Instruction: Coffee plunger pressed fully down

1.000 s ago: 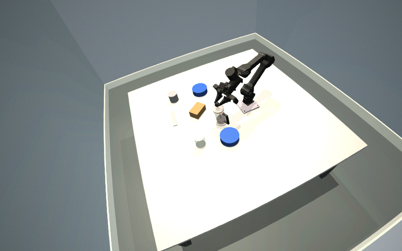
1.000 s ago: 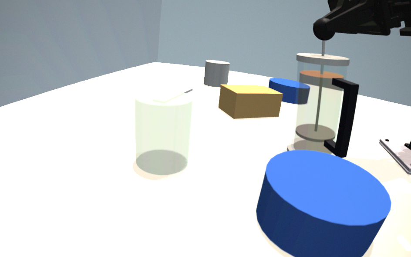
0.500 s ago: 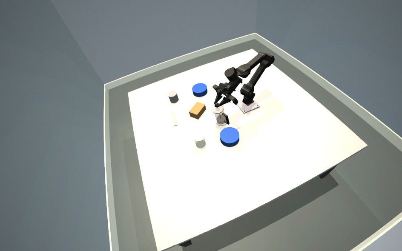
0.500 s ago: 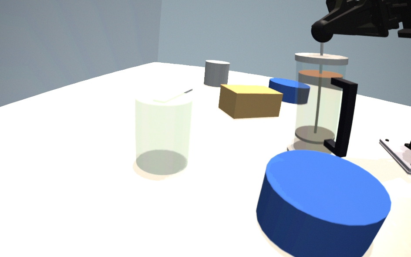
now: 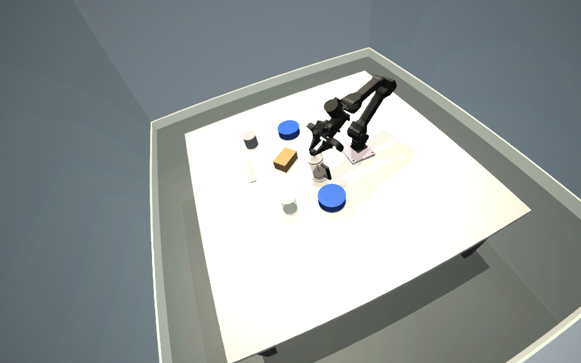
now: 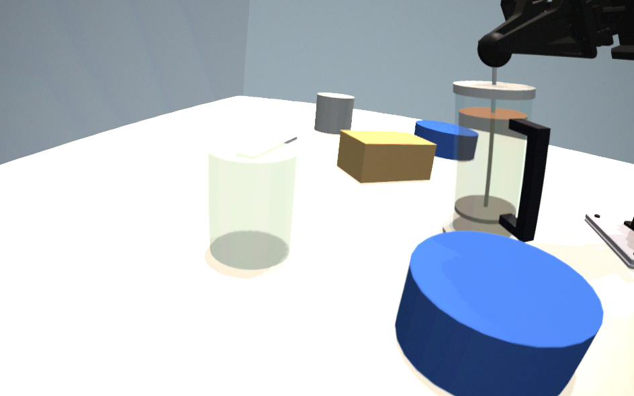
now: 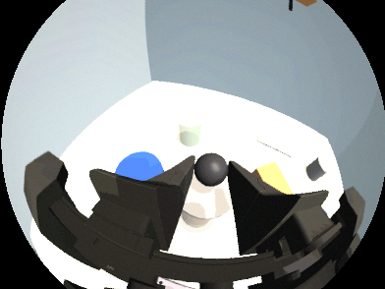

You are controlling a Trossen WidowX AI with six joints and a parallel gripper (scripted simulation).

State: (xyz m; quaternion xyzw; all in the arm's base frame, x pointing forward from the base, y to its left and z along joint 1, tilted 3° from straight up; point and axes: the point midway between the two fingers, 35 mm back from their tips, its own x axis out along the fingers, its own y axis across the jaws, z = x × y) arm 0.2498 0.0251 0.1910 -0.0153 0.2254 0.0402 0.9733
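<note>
My gripper tip is 9 cm above the coffee press, 2 cm past it and 1 cm to the right of it. Round my gripper tip: orange block: 18 cm to the right, 15 cm below, 5 cm ahead.
</note>
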